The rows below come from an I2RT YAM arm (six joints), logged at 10 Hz.
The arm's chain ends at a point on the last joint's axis. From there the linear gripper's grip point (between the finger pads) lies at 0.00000 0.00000 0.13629 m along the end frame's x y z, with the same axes.
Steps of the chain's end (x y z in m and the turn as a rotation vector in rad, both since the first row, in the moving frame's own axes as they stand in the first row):
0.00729 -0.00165 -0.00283 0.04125 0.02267 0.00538
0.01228 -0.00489 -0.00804 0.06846 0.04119 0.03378
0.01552 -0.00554 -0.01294 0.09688 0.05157 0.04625
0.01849 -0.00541 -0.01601 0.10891 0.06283 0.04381
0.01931 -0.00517 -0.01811 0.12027 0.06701 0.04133
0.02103 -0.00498 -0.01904 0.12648 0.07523 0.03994
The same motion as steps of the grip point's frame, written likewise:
0.01039 -0.00726 -0.00298 0.04125 0.02267 0.00538
0.01804 -0.01411 -0.00847 0.06846 0.04119 0.03378
0.02284 -0.01855 -0.01376 0.09688 0.05157 0.04625
0.02735 -0.02002 -0.01709 0.10891 0.06283 0.04381
0.02875 -0.02132 -0.01940 0.12027 0.06701 0.04133
0.03159 -0.02195 -0.02051 0.12648 0.07523 0.03994

